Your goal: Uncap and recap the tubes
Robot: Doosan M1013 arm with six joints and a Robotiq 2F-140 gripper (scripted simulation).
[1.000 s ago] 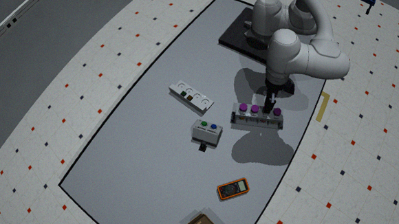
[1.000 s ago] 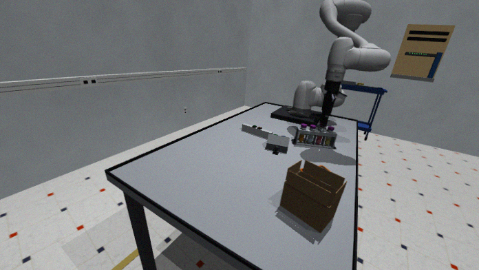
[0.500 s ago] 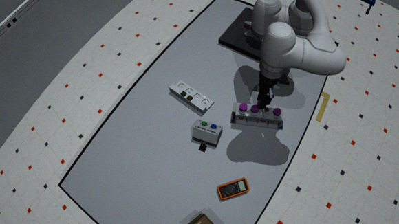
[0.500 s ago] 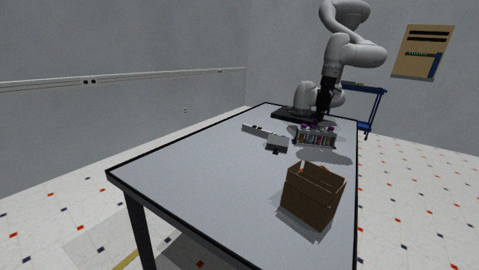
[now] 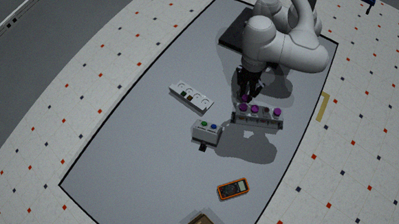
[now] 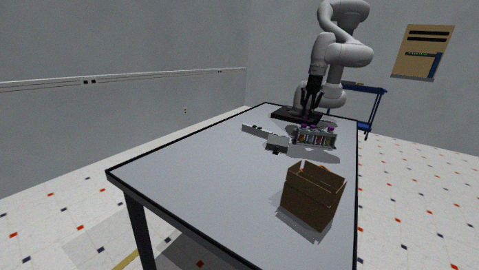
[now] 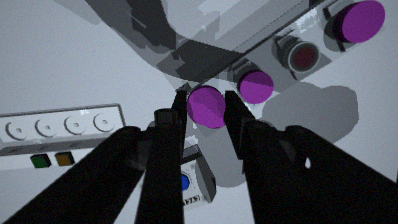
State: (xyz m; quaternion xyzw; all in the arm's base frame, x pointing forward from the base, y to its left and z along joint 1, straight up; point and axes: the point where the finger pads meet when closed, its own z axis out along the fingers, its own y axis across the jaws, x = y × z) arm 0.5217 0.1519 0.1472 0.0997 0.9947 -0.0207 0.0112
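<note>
Now: hand 7 cm above the purple cap and 5 cm to the right of it. Round my hand: green key 16 cm ahead, 12 cm below, 11 cm to the right; blue key 15 cm ahead, 12 cm below, 7 cm to the right; key housing 18 cm ahead, 13 cm below, 9 cm to the right.
</note>
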